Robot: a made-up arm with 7 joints.
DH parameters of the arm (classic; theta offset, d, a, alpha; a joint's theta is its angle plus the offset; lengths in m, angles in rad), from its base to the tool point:
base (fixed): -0.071 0 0 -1.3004
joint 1: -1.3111 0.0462 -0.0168 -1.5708
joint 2: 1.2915 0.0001 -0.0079 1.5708
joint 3: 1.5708 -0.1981 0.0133 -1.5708
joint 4: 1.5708 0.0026 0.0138 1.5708
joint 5: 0 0.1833 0 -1.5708
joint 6: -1.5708 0 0.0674 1.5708
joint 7: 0 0 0 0
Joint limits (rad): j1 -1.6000..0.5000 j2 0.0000..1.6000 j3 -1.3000..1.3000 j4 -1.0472..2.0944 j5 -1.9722..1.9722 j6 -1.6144..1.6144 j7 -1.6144..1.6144
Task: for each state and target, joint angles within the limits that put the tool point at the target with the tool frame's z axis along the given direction. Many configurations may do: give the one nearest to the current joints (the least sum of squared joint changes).
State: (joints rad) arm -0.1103 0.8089 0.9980 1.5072 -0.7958 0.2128 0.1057
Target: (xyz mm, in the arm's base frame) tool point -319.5 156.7 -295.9 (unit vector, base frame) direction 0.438 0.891 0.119
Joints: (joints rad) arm 0.4773 0.2868 0.6969 1.7491 -0.5161 -0.3038 0.1057
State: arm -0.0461 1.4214 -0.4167 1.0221 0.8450 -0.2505 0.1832
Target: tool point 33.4 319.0 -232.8 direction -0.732 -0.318 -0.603
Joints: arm 0.4986 1.4894 -0.6227 0.1632 1.2938 0.3888 0.1832
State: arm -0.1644 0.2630 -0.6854 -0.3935 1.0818 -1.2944 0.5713
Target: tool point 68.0 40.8 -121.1 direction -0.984 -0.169 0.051
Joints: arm 0.4811 0.3025 0.0253 -0.8003 0.8661 -1.2925 0.5713
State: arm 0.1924 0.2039 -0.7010 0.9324 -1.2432 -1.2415 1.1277
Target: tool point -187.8 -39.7 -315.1 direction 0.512 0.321 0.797
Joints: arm 0.5000 0.0013 -1.2906 1.2711 -0.5334 -1.6099 1.1277
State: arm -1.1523 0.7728 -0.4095 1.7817 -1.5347 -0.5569 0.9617
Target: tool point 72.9 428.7 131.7 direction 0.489 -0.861 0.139
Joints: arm -1.3109 1.5700 -1.3000 2.0807 -1.0576 -1.0605 0.9617
